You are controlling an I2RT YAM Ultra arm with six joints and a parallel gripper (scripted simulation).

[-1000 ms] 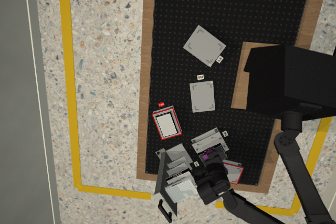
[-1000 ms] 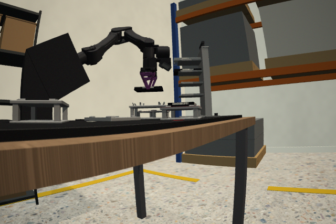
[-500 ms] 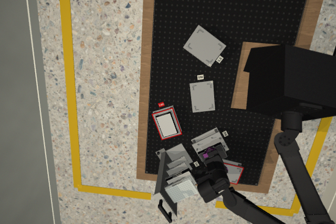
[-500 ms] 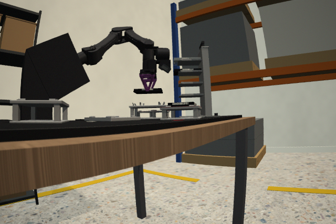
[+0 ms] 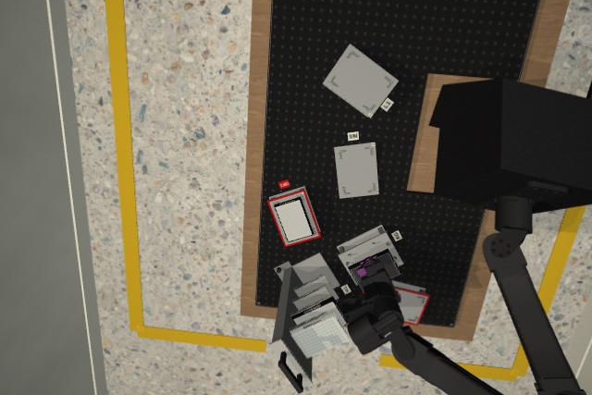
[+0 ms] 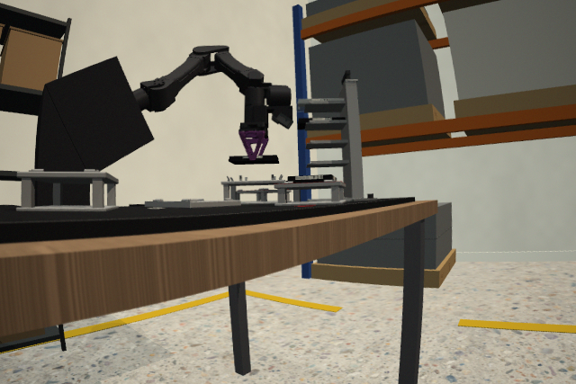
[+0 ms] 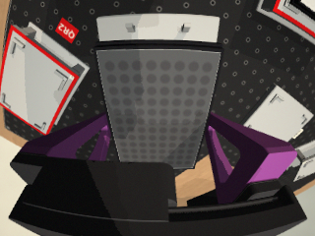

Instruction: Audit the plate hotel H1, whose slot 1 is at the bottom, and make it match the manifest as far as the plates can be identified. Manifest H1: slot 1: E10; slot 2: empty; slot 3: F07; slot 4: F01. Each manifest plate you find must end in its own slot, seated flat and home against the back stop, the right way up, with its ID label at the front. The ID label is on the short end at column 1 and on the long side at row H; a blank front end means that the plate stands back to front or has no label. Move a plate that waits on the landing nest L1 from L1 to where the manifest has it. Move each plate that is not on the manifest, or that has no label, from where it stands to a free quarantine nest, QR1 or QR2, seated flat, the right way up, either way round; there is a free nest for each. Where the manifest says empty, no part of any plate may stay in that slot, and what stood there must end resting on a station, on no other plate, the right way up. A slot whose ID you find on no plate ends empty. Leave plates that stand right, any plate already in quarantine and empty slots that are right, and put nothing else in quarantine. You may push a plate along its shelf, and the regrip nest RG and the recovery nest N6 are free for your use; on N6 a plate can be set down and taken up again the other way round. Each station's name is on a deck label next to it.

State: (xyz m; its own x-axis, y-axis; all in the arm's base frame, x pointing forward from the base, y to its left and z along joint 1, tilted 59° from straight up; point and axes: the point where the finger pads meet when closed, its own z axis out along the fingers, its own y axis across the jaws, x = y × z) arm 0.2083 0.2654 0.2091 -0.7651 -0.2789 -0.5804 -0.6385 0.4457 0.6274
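My hand is 6 cm above the regrip nest RG. From my hand the other things lie so: quarantine nest QR2: 14 cm behind, 15 cm to the left, 8 cm below; then H1 deck label: 4 cm ahead, 16 cm to the left, 12 cm below; then white well plate: 14 cm ahead, 12 cm to the left, 15 cm above.
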